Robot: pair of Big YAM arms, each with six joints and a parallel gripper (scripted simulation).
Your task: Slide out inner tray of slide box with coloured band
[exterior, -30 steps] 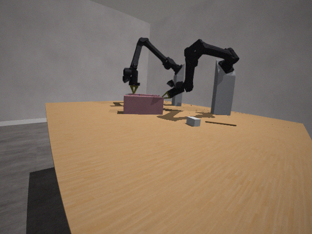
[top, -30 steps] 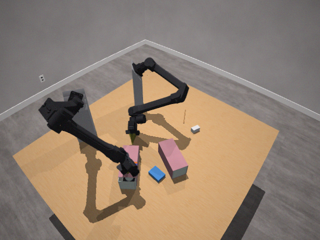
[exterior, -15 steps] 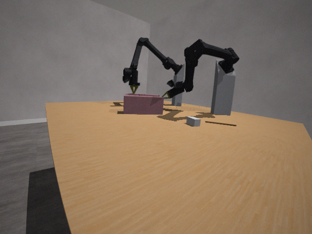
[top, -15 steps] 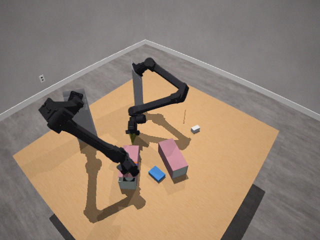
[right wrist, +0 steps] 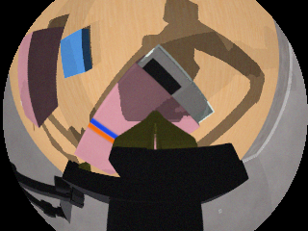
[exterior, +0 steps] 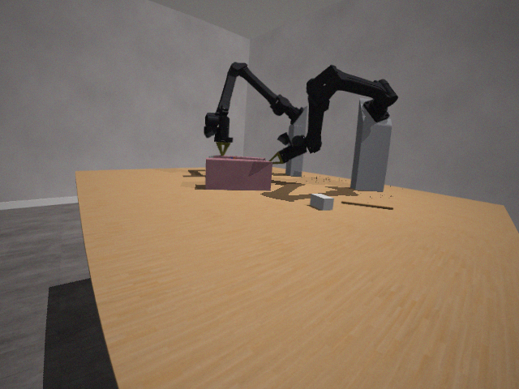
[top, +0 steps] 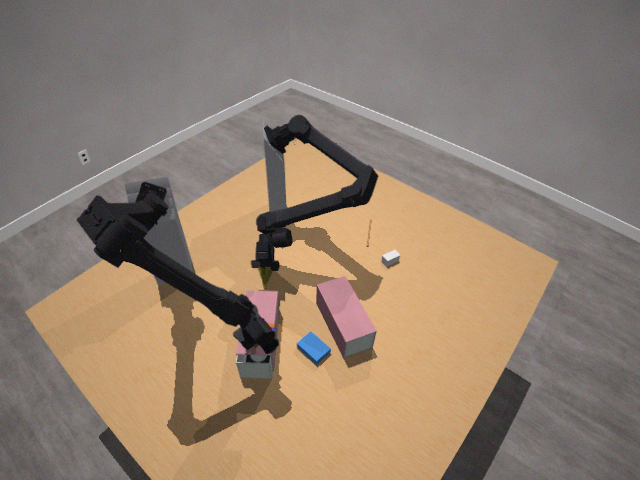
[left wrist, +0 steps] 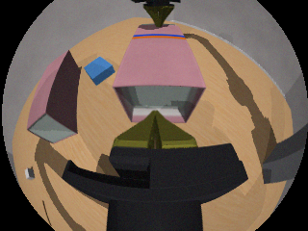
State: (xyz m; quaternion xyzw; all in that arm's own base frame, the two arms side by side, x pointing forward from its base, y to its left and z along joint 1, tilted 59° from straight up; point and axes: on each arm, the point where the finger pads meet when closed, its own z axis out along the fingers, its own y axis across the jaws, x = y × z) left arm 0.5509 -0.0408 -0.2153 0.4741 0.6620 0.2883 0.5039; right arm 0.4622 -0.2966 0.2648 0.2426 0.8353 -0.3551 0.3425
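Right now the white block is 19 cm ahead of my left hand, 52 cm to the left of it and 8 cm below it. From my left hand the other things lie so: blue block (28 cm ahead, 1 cm to the right, 8 cm below).
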